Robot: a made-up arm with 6 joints. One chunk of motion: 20 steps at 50 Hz.
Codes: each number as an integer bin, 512 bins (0 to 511) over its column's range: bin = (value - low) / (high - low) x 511, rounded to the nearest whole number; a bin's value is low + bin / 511 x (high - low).
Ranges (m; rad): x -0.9..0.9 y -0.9..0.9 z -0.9..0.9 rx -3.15..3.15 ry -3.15..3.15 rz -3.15..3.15
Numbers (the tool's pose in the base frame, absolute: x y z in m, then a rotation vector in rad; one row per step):
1: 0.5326 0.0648 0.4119 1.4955 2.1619 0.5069
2: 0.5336 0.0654 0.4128 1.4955 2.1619 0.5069
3: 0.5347 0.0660 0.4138 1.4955 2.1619 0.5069
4: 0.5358 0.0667 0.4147 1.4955 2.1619 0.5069
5: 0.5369 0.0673 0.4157 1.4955 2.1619 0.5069
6: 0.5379 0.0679 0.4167 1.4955 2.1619 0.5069
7: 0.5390 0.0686 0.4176 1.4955 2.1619 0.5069
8: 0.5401 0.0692 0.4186 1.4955 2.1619 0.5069
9: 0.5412 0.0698 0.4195 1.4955 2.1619 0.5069
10: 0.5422 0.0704 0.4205 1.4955 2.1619 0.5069
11: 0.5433 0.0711 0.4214 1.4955 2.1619 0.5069
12: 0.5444 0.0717 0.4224 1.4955 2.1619 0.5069
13: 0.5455 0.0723 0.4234 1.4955 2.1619 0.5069
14: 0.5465 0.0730 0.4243 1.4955 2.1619 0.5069
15: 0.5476 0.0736 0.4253 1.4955 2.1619 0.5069
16: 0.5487 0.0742 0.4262 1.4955 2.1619 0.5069
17: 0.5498 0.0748 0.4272 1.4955 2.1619 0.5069
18: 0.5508 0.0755 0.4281 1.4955 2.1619 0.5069
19: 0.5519 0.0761 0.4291 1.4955 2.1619 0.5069
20: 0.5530 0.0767 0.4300 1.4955 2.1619 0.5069
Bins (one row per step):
1: 407 274 372 377 431 297
2: 407 274 373 377 431 297
3: 407 274 373 377 431 297
4: 408 274 373 377 431 297
5: 408 275 374 377 431 297
6: 408 275 374 377 431 297
7: 409 275 374 377 431 297
8: 409 275 374 377 431 297
9: 409 275 375 377 431 297
10: 409 275 375 377 431 297
11: 410 276 375 377 431 297
12: 410 276 375 377 431 297
13: 410 276 376 377 431 297
14: 411 276 376 377 431 297
15: 411 276 376 377 431 297
16: 411 277 376 377 431 297
17: 412 277 377 377 431 297
18: 412 277 377 377 431 297
19: 412 277 377 377 431 297
20: 412 277 378 377 431 297

